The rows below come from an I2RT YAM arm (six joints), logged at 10 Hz.
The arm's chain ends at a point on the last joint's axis. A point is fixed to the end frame.
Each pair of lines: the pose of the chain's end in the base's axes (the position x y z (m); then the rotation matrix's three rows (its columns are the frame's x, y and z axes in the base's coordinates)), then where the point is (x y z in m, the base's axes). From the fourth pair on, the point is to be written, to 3 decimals.
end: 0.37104 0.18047 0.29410; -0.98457 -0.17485 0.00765; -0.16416 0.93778 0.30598; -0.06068 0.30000 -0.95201
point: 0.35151 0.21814 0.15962
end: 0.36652 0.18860 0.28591; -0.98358 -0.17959 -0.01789; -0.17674 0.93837 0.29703; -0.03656 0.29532 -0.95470
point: 0.34346 0.22476 0.15158
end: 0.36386 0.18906 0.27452; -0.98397 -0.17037 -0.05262; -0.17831 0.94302 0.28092; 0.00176 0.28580 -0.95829
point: 0.33594 0.22293 0.14051
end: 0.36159 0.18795 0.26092; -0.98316 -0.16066 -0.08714; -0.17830 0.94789 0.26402; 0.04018 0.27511 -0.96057
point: 0.329 0.219 0.127
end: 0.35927 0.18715 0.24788; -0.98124 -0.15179 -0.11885; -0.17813 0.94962 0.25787; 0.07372 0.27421 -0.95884
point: 0.322 0.218 0.115
